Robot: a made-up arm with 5 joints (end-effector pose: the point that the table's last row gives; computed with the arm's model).
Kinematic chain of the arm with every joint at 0, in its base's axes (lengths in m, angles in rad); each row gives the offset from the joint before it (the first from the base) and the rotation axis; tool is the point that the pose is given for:
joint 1: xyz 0 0 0.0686 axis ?
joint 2: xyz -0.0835 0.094 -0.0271 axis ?
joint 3: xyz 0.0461 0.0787 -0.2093 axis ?
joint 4: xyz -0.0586 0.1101 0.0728 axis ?
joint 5: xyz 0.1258 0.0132 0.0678 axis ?
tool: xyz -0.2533 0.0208 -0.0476
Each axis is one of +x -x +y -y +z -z.
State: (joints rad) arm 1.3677 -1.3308 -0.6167 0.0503 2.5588
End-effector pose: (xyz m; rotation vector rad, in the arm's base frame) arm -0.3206 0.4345 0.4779 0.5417 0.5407 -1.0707
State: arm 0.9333 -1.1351 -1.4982 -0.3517 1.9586
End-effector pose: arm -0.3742 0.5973 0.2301 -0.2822 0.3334 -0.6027
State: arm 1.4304 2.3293 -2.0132 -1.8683 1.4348
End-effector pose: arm 0.0748 0.1525 -0.3585 0.4807 -1.8283 1.8340
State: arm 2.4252 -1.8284 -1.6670 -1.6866 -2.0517
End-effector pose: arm -0.1411 -0.2257 0.4779 0.9857 2.5540 -0.9258
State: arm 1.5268 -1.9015 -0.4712 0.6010 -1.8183
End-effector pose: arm -0.0780 0.2923 0.2839 0.5273 0.5735 -2.7054
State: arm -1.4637 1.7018 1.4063 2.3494 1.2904
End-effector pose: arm 0.3605 -0.3287 0.0234 0.0722 -0.7718 -2.8134
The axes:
joint 1: +x
joint 2: -z
joint 3: -y
joint 4: +y
joint 5: -z

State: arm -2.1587 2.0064 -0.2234 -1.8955 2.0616
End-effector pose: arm 0.3109 0.1138 0.0451 -0.7984 2.5631 -1.0818
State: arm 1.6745 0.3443 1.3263 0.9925 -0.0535
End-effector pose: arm -0.1696 0.2610 0.4448 1.5792 -0.0065 -0.4868
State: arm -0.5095 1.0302 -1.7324 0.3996 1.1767
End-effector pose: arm 0.3584 0.0746 -0.2497 -0.3277 2.0631 -1.7880
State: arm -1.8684 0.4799 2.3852 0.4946 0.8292
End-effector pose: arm 0.1282 -0.4768 -0.2432 -0.7367 -1.9352 1.0934
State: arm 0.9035 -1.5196 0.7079 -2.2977 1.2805
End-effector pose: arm -0.5398 0.1777 -0.0763 -2.3467 0.4007 0.1713
